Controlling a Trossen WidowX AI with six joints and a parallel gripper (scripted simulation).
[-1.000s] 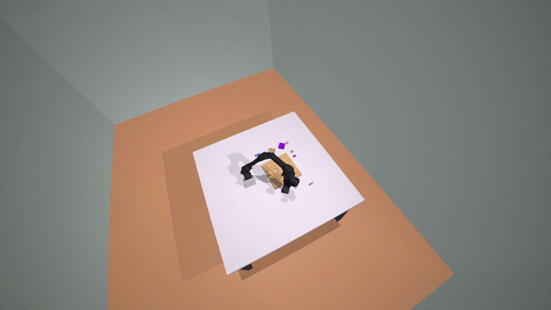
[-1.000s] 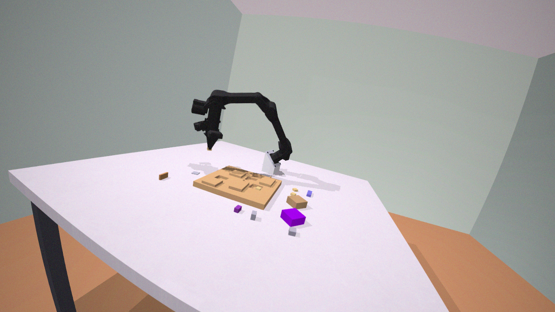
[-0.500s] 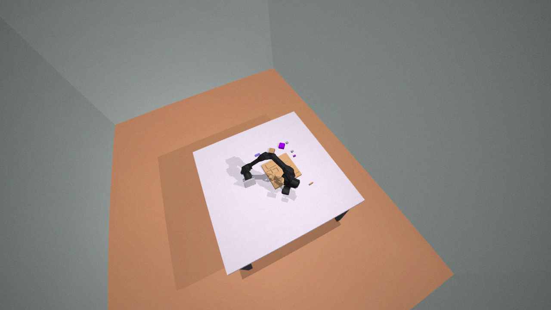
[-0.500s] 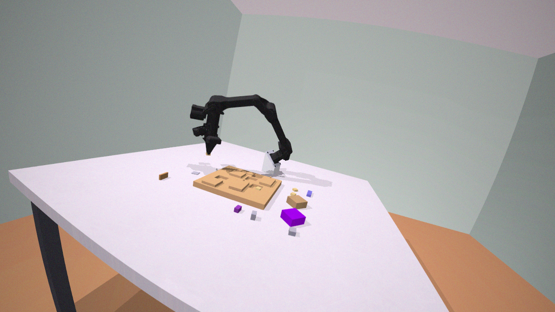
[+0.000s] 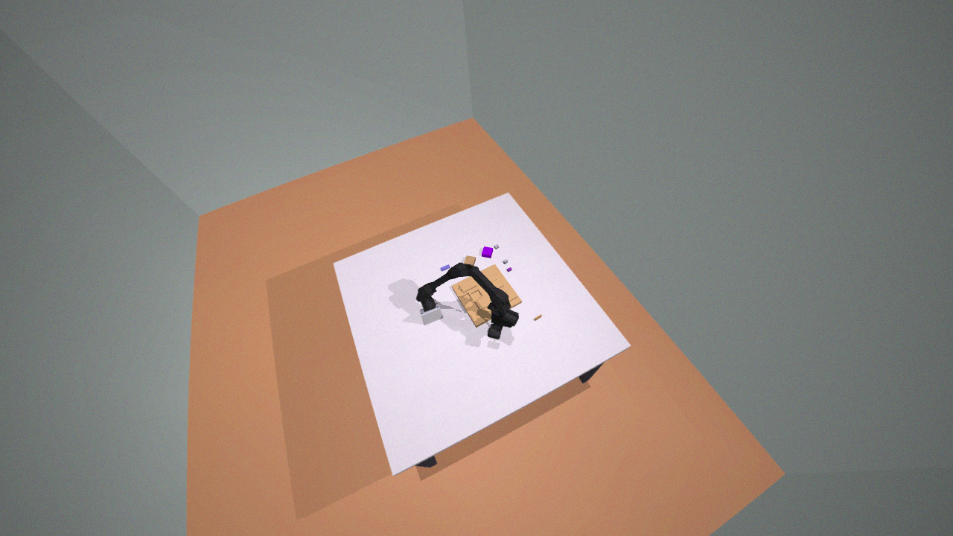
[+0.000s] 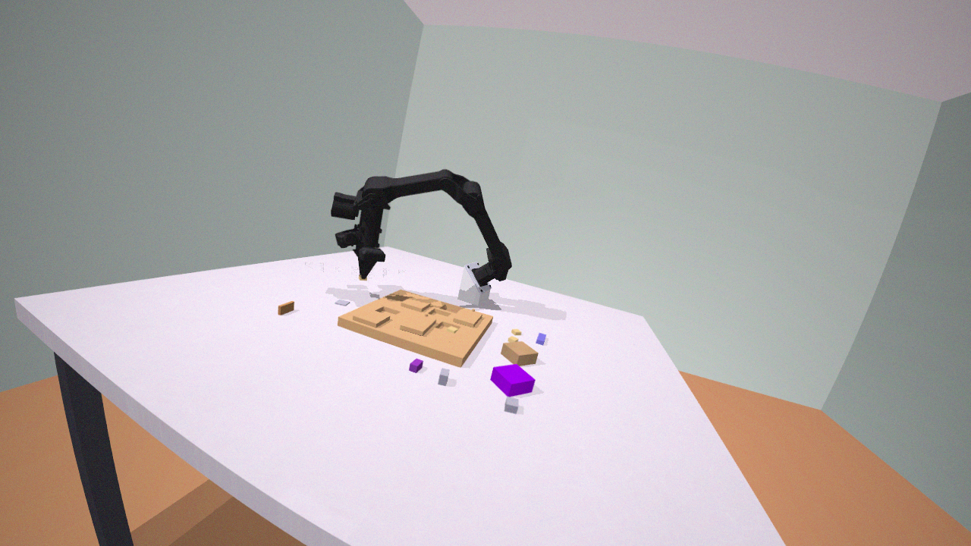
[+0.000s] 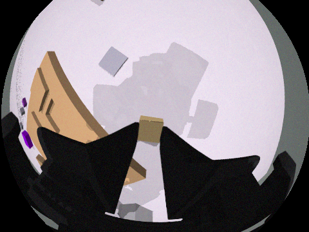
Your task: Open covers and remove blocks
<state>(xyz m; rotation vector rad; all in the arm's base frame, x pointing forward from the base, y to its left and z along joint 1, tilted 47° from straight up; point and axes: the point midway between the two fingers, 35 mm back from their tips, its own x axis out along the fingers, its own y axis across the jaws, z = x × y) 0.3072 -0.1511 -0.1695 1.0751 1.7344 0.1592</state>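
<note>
My gripper tip is 80 mm short of the grey tile, 50 mm above it and 20 mm to the right of it. Also, from my gripper tip: blue piece: 500 mm to the left, 150 mm behind, 50 mm below; small purple cube: 340 mm to the left, 210 mm ahead, 50 mm below; brown box: 480 mm to the left, 40 mm below, 10 mm ahead.
</note>
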